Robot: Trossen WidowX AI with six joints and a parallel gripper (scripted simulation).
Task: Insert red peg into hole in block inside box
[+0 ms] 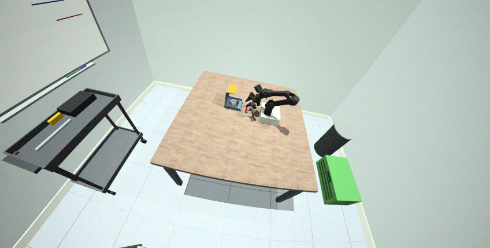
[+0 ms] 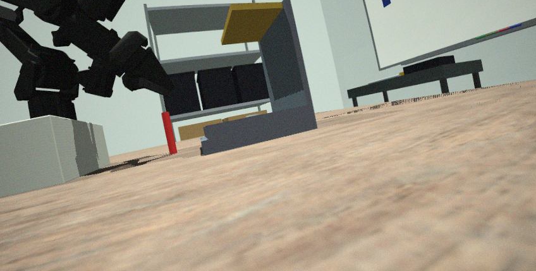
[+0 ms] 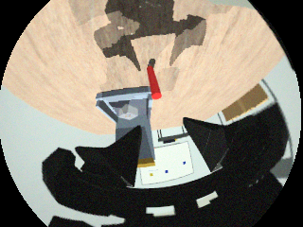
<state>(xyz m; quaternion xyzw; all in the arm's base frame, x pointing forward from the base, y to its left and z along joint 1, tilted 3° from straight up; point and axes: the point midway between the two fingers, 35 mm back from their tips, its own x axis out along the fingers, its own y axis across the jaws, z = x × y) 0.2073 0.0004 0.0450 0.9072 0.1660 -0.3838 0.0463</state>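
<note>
My gripper tip is now 2 cm past the red peg, 1 cm to the left of it and 8 cm above it. The rest, counted from my gripper tip: yellow roof (16 cm ahead, 5 cm to the right, 8 cm above).
</note>
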